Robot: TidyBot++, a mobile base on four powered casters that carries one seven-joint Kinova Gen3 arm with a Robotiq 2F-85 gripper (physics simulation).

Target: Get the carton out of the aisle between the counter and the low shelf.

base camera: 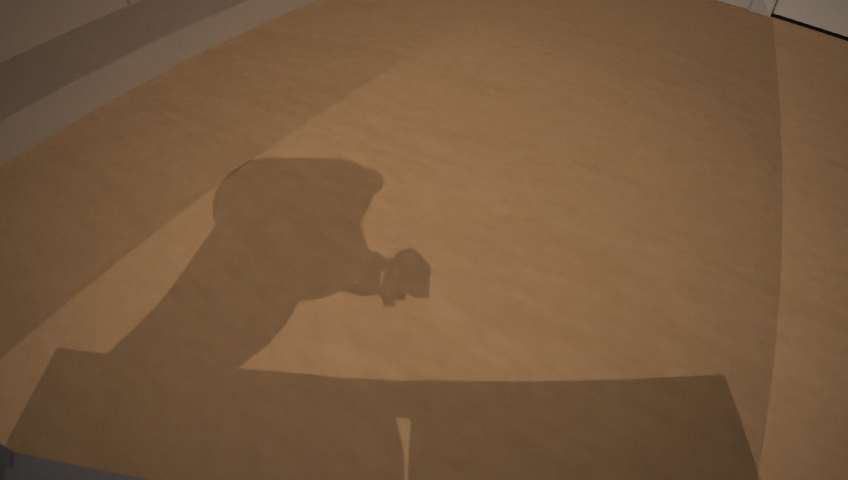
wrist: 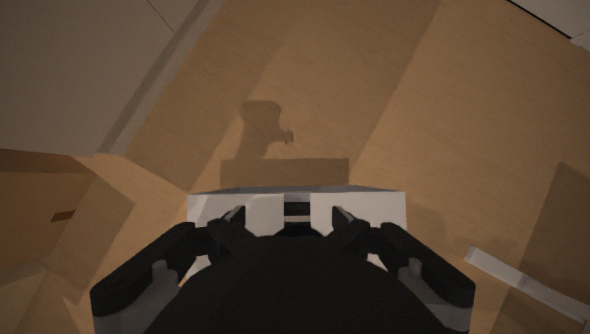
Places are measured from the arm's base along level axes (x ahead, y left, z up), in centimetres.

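Pixels of known places: gripper, fingertip midpoint: (wrist: 289,215).
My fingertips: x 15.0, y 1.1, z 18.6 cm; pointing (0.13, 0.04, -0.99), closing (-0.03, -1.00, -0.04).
Note:
Ahead of a thing's pixels: the offset from my fingertips to its top centre. "*": to the spot under its first point.
A brown carton-like box {* dx -4.2, dy +102.7, dz -42.9 cm} (wrist: 35,200) with a dark slot in its side shows at the left edge of the wrist view, partly cut off. It stands beside the near end of a long pale unit (wrist: 75,65), perhaps the counter. The carton does not show in the base camera view. My gripper (wrist: 289,215) is open and empty, above my own white base, with the carton off to its left. I cannot tell which thing is the low shelf.
The pale unit's foot {* dx +67.9, dy +52.4, dz -57.7 cm} (base camera: 148,77) runs along the upper left in the base camera view. A white panel with a dark lower edge (base camera: 824,14) (wrist: 560,12) stands at the upper right. A white bar (wrist: 525,282) lies on the floor at the lower right. My arm's shadow falls ahead.

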